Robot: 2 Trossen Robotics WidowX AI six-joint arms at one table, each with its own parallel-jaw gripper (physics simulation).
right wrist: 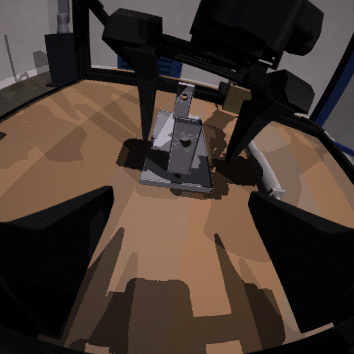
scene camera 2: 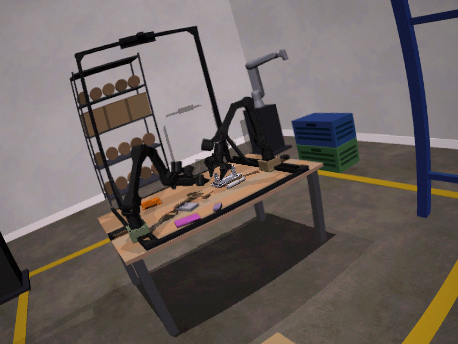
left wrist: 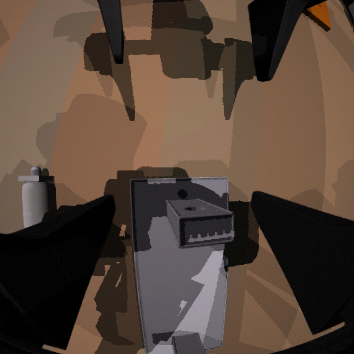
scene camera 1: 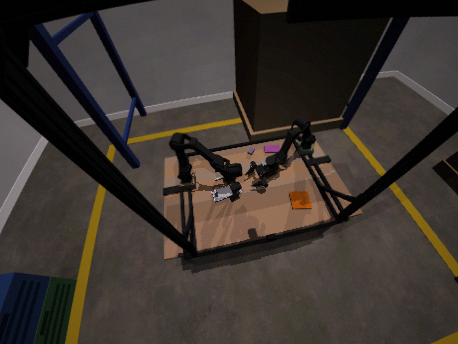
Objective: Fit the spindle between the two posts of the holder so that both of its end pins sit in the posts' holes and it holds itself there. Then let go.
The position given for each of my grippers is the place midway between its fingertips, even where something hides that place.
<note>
I see my left gripper [left wrist: 183, 200], my right gripper [right wrist: 182, 195] and a grey spindle [left wrist: 35, 189].
The grey spindle also shows in the right wrist view [right wrist: 269, 184]. My left gripper also shows in the right wrist view [right wrist: 188, 150]. My right gripper shows as well in the left wrist view [left wrist: 201, 68].
</note>
